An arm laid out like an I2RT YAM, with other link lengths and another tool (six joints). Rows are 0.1 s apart.
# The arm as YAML. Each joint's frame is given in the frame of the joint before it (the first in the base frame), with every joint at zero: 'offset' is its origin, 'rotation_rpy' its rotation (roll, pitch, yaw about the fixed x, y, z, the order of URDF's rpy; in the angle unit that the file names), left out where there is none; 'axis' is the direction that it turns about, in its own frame. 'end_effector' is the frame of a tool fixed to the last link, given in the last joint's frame.
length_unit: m
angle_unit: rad
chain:
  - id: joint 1
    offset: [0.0, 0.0, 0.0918]
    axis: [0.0, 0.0, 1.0]
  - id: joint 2
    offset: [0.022, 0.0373, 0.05]
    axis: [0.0, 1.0, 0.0]
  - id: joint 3
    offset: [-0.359, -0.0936, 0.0]
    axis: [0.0, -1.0, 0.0]
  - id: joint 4
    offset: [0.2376, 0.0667, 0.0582]
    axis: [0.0, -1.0, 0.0]
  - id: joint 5
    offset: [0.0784, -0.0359, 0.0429]
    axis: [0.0, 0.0, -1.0]
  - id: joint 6
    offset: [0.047, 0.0, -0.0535]
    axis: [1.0, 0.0, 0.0]
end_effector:
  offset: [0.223, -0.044, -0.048]
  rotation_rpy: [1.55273, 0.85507, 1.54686]
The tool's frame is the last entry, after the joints.
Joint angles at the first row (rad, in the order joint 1, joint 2, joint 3, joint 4, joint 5, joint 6):
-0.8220 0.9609 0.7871 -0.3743 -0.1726 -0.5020
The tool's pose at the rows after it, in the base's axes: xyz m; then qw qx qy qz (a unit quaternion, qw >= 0):
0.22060 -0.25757 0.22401 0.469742 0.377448 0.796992 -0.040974
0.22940 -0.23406 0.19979 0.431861 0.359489 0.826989 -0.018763
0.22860 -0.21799 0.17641 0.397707 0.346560 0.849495 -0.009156
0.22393 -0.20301 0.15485 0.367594 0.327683 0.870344 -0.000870
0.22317 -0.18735 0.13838 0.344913 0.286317 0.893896 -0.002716
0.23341 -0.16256 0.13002 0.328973 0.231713 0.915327 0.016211
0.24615 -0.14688 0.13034 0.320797 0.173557 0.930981 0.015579
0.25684 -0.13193 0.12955 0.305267 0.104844 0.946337 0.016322
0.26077 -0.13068 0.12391 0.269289 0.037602 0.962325 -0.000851
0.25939 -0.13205 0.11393 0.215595 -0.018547 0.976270 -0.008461
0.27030 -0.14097 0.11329 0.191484 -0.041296 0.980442 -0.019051
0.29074 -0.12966 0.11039 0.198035 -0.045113 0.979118 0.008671
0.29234 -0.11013 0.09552 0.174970 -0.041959 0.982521 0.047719
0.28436 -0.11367 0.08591 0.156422 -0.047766 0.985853 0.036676
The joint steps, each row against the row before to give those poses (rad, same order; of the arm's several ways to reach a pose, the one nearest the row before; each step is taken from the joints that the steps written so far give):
0.0526 0.0201 0.0172 -0.0670 -0.0299 0.0034
0.0901 0.0299 -0.0001 -0.0570 0.0236 0.0040
0.0579 0.0220 -0.0192 -0.0331 0.0220 -0.0044
0.0343 0.0124 -0.0287 -0.0258 0.0010 -0.0265
0.0710 -0.0006 -0.0375 -0.0089 0.0257 -0.0419
0.0771 0.0089 -0.0065 -0.0221 -0.0200 -0.0429
0.0918 0.0109 0.0071 -0.0102 0.0212 -0.0432
0.0619 0.0251 0.0180 -0.0271 -0.0028 -0.0872
0.0342 0.0576 0.0304 -0.0460 0.0263 -0.1200
0.0071 0.0848 0.0501 -0.0751 0.0159 -0.1180
0.0001 0.0738 0.0534 -0.0235 0.0243 -0.0524
0.0008 0.0520 0.0313 0.0186 -0.0572 0.0029
0.0120 0.0587 0.0185 -0.0227 -0.0575 0.0229
0.0121 0.0138 -0.0201 0.0032 0.0326 -0.0065

